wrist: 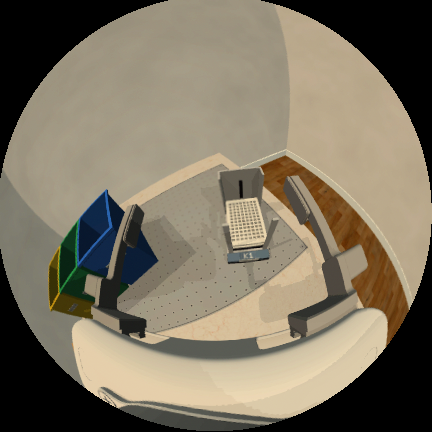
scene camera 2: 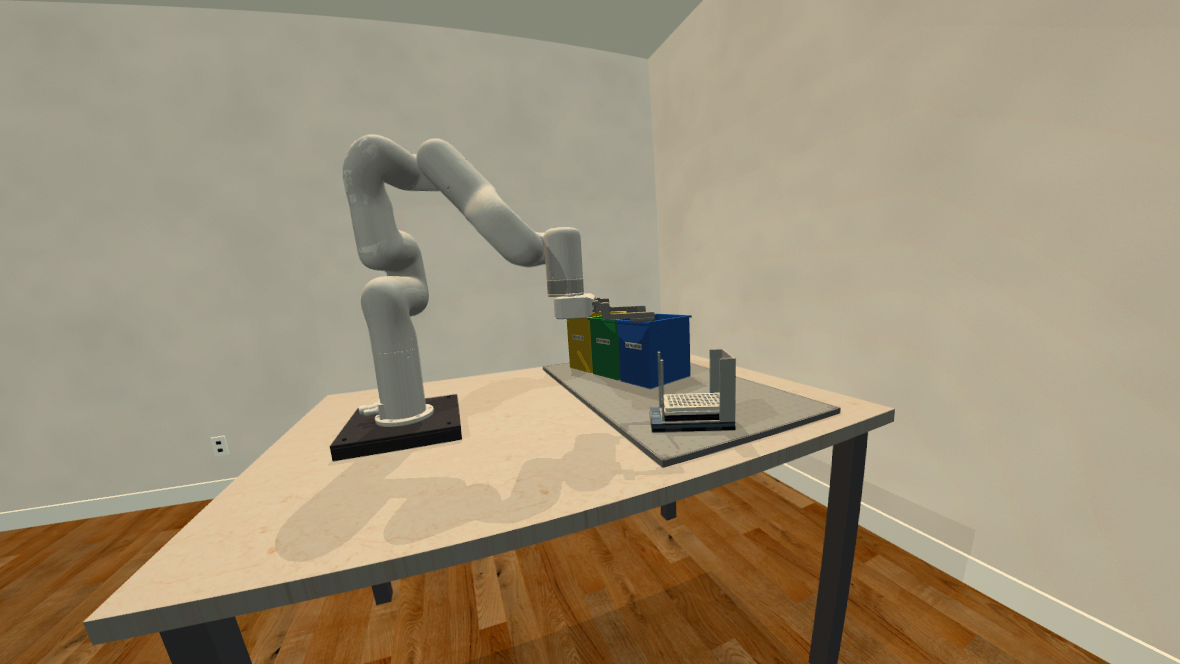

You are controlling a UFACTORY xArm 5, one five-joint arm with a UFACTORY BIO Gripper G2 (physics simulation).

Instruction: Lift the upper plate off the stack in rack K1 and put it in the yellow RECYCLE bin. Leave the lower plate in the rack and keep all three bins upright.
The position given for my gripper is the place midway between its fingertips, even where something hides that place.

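Seen here: a pale plate (scene camera 2: 701, 403), (wrist: 246, 226); a blue bin (scene camera 2: 639, 343), (wrist: 97, 226); a yellow recycle bin (scene camera 2: 579, 336), (wrist: 65, 303); a green bin (scene camera 2: 604, 333); and my gripper (scene camera 2: 649, 312).
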